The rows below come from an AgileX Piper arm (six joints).
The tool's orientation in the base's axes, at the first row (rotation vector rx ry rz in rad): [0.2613, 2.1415, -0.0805]
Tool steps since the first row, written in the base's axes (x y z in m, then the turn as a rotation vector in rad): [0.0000, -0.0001, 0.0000, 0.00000, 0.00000, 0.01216]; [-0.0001, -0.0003, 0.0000, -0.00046, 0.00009, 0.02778]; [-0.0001, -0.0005, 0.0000, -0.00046, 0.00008, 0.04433]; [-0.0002, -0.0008, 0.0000, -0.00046, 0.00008, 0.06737]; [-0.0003, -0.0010, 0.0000, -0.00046, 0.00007, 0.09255]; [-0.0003, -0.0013, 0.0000, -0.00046, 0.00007, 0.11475]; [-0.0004, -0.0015, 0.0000, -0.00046, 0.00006, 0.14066]
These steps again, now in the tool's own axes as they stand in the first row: [0.0000, -0.0001, 0.0000, -0.01012, 0.00053, -0.00672]; [0.0000, -0.0003, 0.0000, -0.02286, 0.00119, -0.01574]; [0.0000, -0.0005, 0.0000, -0.03664, 0.00189, -0.02489]; [0.0000, -0.0008, 0.0000, -0.05582, 0.00289, -0.03762]; [0.0000, -0.0010, -0.0001, -0.07678, 0.00397, -0.05153]; [0.0000, -0.0013, 0.0000, -0.09525, 0.00492, -0.06380]; [0.0000, -0.0015, -0.0001, -0.11682, 0.00603, -0.07812]
